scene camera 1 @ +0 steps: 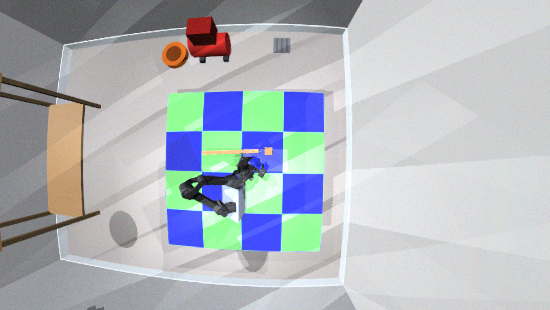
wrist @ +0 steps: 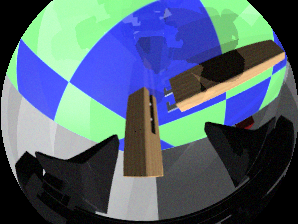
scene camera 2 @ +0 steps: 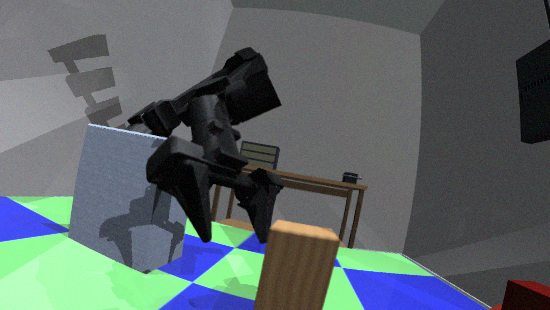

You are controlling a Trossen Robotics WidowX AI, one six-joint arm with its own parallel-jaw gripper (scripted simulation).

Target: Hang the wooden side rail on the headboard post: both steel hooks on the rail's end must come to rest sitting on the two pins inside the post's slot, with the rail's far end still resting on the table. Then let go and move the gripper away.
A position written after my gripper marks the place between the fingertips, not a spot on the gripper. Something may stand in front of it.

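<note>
My gripper (scene camera 2: 239, 242) (wrist: 163, 133) is empty, its fingers open. I can see a headboard post (wrist: 142, 153) as well.
</note>
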